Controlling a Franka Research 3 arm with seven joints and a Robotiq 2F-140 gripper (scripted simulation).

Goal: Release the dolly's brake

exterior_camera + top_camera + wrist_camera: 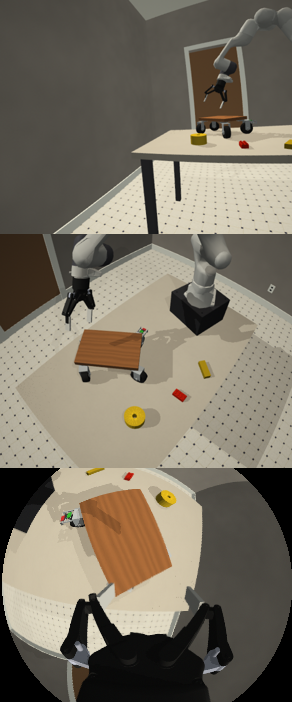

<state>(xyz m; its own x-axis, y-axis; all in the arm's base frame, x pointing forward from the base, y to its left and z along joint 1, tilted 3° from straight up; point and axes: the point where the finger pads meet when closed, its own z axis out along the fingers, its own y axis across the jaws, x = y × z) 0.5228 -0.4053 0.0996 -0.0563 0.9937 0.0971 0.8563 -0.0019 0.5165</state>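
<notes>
My hand is 22 cm past the brake pedal, 22 cm to the right of it and 15 cm above it. Also, from my hand: yellow spool (19 cm ahead, 41 cm to the left, 20 cm below); then red brick (2 cm behind, 53 cm to the left, 22 cm below).
</notes>
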